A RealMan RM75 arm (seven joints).
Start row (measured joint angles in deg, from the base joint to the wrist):
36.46 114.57 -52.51 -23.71 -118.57 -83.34 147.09
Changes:
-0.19 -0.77 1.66 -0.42 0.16 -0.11 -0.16
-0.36 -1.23 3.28 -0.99 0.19 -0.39 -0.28
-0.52 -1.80 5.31 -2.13 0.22 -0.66 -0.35
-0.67 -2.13 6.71 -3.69 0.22 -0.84 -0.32
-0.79 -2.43 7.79 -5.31 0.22 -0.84 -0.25
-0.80 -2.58 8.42 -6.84 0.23 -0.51 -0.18
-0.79 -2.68 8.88 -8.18 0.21 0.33 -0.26
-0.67 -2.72 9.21 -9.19 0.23 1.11 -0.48
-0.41 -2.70 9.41 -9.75 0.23 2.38 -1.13
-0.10 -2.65 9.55 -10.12 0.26 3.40 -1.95
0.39 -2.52 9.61 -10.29 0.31 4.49 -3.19
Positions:
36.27 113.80 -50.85 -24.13 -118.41 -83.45 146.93
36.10 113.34 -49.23 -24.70 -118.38 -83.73 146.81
35.94 112.77 -47.20 -25.84 -118.35 -84.00 146.74
35.79 112.44 -45.80 -27.40 -118.35 -84.18 146.77
35.67 112.14 -44.72 -29.02 -118.35 -84.18 146.84
35.66 111.99 -44.09 -30.55 -118.34 -83.85 146.91
35.67 111.89 -43.63 -31.89 -118.36 -83.01 146.83
35.79 111.85 -43.30 -32.90 -118.34 -82.23 146.61
36.05 111.87 -43.10 -33.46 -118.34 -80.96 145.96
36.36 111.92 -42.96 -33.83 -118.31 -79.94 145.14
36.85 112.05 -42.90 -34.00 -118.26 -78.85 143.90

